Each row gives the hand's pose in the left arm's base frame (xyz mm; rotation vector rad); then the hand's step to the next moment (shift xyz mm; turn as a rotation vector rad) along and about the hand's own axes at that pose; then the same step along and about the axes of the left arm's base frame.
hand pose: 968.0 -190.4 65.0 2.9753 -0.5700 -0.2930
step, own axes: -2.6 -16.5 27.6 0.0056 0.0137 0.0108
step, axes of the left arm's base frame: -2.2 14.6 -28.7 -0.0020 -0.0154 -0.0097
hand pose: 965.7 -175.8 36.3 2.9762 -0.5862 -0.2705
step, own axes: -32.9 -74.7 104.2 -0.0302 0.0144 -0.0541
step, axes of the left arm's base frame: -22.5 75.2 -106.5 -0.0224 0.0016 0.0595
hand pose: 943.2 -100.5 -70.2 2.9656 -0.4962 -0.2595
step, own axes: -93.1 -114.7 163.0 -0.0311 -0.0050 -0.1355
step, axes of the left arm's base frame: -81.8 123.4 -162.7 -0.0019 0.0276 0.1363
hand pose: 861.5 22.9 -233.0 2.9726 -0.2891 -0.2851
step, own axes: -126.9 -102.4 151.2 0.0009 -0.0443 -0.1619
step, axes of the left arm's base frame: -134.6 106.9 -141.1 0.0412 0.0625 0.1502
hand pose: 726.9 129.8 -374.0 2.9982 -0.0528 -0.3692
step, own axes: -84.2 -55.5 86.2 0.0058 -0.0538 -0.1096
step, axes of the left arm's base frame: -101.6 49.3 -69.7 0.0334 0.0657 0.0975
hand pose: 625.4 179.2 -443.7 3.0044 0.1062 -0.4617
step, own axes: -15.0 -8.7 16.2 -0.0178 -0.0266 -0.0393
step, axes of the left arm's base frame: -19.8 6.1 -11.6 -0.0076 0.0297 0.0403
